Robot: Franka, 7 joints.
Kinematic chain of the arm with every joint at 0, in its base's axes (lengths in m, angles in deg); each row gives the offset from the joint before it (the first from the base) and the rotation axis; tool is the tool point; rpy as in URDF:
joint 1: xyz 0 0 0.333 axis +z
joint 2: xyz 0 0 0 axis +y
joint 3: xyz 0 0 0.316 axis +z
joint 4: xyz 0.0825 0 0 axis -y
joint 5: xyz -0.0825 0 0.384 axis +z
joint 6: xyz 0 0 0 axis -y
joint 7: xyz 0.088 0 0 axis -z
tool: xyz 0 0 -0.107 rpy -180 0 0
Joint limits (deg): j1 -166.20..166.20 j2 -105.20..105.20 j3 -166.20..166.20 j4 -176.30..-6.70 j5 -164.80..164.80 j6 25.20..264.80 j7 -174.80..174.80
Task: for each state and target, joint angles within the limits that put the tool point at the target. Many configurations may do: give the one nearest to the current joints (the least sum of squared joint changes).
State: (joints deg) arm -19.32 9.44 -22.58 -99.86 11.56 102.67 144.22
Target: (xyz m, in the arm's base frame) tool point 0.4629 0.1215 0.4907
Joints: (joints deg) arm 6.82 -7.92 4.18 -115.87 15.74 88.49 144.22
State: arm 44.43 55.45 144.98 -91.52 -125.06 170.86 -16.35
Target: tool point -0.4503 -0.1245 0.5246
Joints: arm 49.53 21.52 142.23 -127.91 -129.31 172.46 -16.35
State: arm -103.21 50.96 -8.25 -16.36 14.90 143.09 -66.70
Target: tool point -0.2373 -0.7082 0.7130
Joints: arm -108.14 55.76 -8.92 -6.70 14.32 120.86 -66.70
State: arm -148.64 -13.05 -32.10 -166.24 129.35 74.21 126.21
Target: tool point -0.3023 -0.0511 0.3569
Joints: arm -155.27 -23.93 -37.18 -176.30 126.97 68.02 126.21
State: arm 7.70 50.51 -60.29 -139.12 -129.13 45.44 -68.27
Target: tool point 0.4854 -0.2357 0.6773
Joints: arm 33.21 32.10 -71.88 -98.68 -135.14 36.72 -68.27
